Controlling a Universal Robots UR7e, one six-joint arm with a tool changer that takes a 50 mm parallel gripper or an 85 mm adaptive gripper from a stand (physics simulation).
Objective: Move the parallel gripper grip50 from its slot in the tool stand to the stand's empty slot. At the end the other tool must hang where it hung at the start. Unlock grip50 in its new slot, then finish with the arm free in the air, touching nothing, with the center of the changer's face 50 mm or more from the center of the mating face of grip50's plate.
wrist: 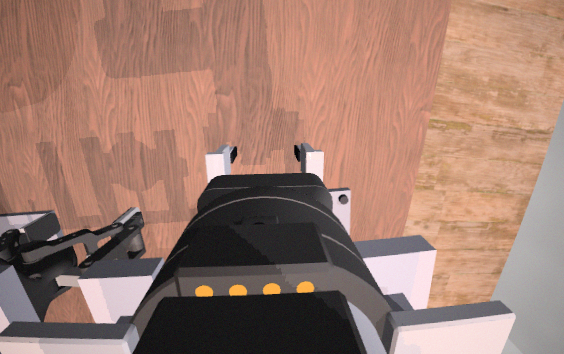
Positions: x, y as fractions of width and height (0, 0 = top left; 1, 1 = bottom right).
Scene:
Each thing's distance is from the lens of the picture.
parallel gripper grip50 (0.45, 0.66): 0.05 m
tool stand (0.72, 0.76): 0.12 m
The marked spots on the tool stand and the parallel gripper grip50 are 0.08 m apart.

